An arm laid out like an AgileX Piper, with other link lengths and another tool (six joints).
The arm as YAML. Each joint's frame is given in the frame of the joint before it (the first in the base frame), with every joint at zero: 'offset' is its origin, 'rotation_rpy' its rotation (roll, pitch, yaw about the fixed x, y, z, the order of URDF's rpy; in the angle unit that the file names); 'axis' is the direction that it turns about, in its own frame. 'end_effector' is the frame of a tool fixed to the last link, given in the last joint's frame.
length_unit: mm
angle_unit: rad
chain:
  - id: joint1
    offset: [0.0, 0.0, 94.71]
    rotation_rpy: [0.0, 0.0, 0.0]
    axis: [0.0, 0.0, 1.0]
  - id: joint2
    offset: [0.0, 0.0, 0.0]
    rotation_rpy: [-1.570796, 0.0, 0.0]
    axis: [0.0, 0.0, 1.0]
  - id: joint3
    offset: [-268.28, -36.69, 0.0]
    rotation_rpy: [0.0, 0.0, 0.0]
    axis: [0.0, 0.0, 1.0]
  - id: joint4
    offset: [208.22, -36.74, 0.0]
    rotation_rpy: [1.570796, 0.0, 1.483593]
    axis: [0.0, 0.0, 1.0]
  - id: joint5
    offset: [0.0, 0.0, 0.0]
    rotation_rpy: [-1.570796, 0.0, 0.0]
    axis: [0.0, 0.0, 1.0]
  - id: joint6
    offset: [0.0, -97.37, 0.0]
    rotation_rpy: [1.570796, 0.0, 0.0]
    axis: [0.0, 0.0, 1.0]
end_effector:
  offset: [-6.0, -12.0, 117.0]
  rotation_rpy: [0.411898, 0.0, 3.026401]
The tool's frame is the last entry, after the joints.
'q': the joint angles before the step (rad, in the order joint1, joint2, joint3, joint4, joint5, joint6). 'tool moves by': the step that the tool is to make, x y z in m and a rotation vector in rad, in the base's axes. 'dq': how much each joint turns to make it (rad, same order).
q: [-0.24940, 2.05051, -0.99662, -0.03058, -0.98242, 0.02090]
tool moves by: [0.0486, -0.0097, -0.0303, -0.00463, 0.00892, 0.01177]
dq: [0.00004, 0.20201, -0.25342, -0.01611, 0.05880, 0.00463]
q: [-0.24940, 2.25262, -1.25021, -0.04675, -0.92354, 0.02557]
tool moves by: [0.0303, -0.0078, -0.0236, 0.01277, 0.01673, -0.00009]
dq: [-0.00004, 0.13222, -0.18822, -0.00291, 0.07498, 0.01289]
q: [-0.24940, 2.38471, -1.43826, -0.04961, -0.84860, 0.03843]
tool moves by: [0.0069, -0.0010, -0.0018, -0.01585, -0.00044, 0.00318]
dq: [-0.00003, 0.02618, -0.04598, -0.00486, 0.01593, -0.01143]
